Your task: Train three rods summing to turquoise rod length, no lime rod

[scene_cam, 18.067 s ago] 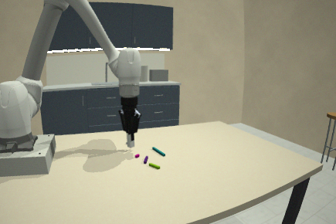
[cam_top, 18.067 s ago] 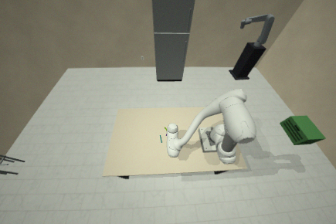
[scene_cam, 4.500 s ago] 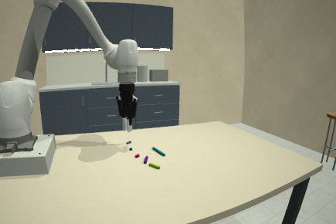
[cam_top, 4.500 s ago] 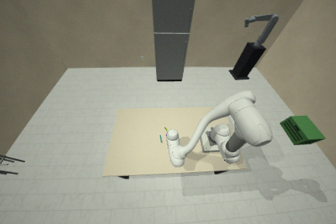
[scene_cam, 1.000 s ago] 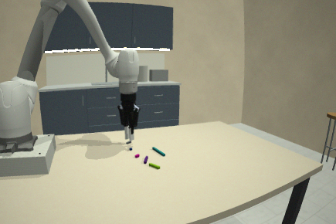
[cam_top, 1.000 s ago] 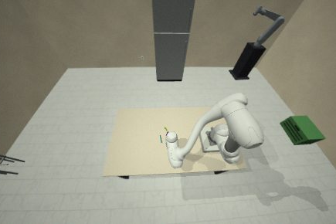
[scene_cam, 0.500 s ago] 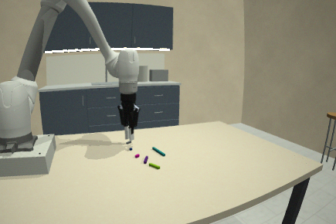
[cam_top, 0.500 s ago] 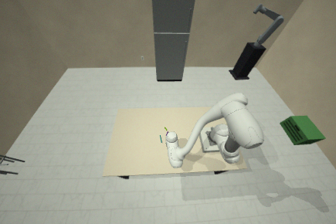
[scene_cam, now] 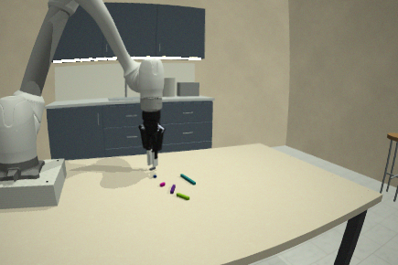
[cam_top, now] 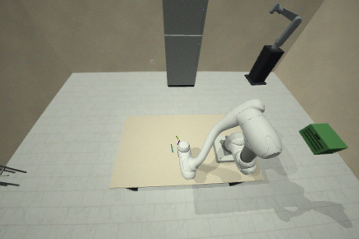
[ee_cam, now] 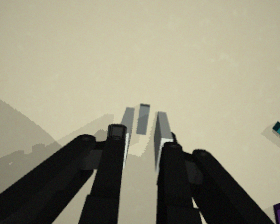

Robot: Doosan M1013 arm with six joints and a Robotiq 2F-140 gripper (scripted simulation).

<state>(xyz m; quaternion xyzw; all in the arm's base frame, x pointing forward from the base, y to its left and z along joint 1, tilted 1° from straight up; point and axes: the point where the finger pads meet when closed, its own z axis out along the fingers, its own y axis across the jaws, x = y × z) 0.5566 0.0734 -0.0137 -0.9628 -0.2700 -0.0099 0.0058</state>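
The grey rod lies 50 mm below my hand. Round my hand: turquoise rod: 170 mm to the right, 90 mm ahead, 50 mm below; small blue rod: 90 mm to the right, 50 mm below, 20 mm behind; magenta rod: 180 mm to the right, 50 mm below, 20 mm behind.
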